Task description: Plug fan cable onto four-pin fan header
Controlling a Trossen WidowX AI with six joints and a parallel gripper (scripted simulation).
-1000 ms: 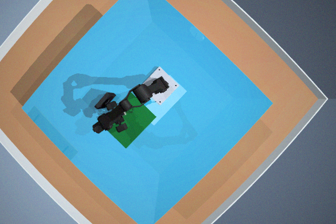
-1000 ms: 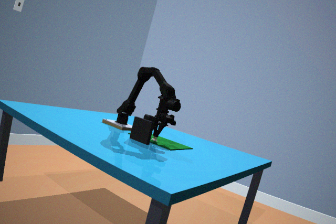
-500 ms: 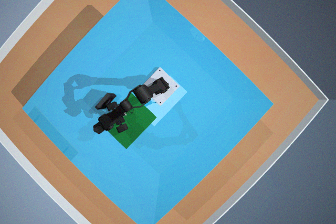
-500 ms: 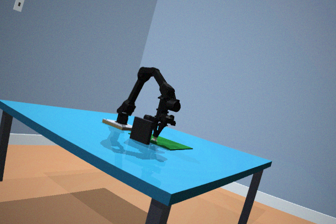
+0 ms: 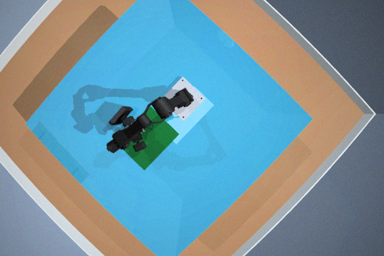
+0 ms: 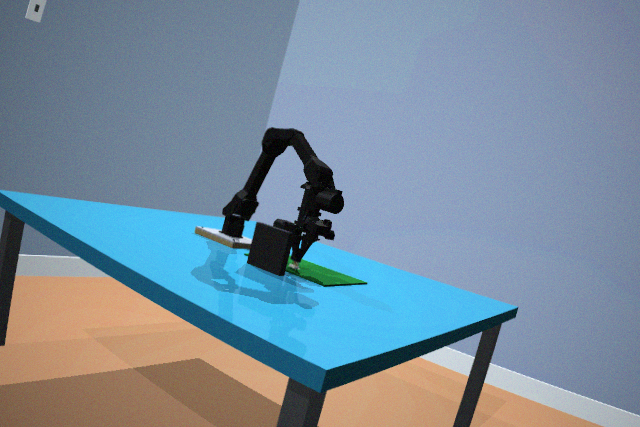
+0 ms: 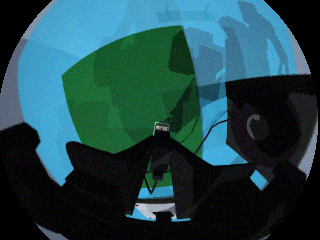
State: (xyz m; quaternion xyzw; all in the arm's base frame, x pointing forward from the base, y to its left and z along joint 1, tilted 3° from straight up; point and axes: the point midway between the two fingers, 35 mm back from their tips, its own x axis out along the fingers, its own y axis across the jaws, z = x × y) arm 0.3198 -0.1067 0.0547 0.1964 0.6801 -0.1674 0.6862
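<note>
Now: the pale fan header 4 cm below my gripper tip and 1 cm behind it. Also, from my gripper tip: green board: 6 cm to the left, 5 cm below, 1 cm ahead; dark plug: 1 cm behind, 1 cm above; black fan: 12 cm to the right, 2 cm behind, 2 cm above.
</note>
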